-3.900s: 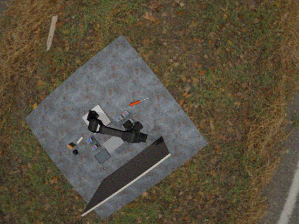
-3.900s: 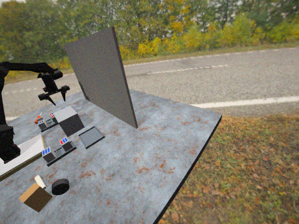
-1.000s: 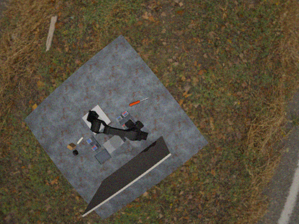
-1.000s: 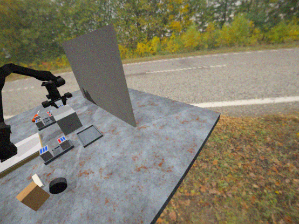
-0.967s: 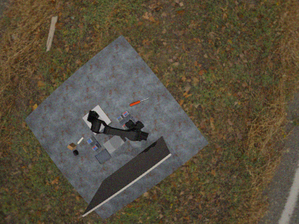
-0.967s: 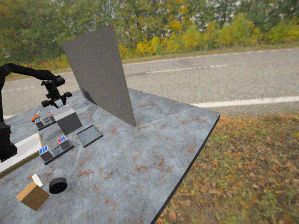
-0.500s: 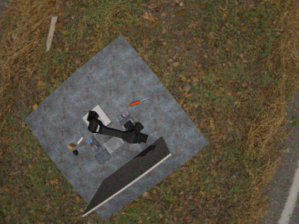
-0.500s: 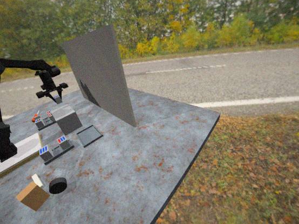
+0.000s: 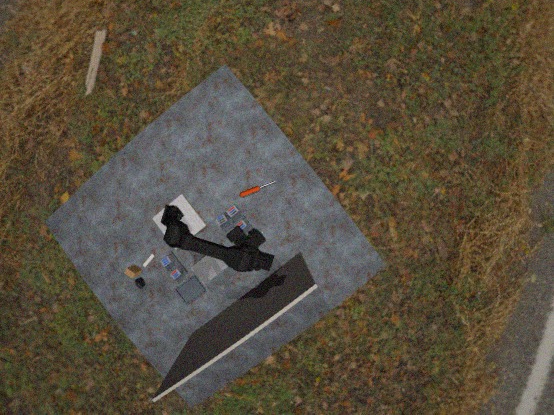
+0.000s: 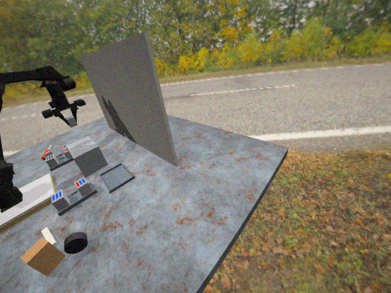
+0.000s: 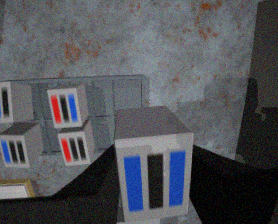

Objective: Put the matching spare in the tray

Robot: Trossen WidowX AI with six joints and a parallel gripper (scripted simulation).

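Right now the flat grey tray is 410 mm to the right of my gripper tip, 140 mm below it and 10 mm behind it. Also, from my gripper tip: grey mounted unit (200 mm to the right, 100 mm below, 40 mm behind); then grey spare block (20 mm above); then upright panel (220 mm to the right, 190 mm ahead, 80 mm above).
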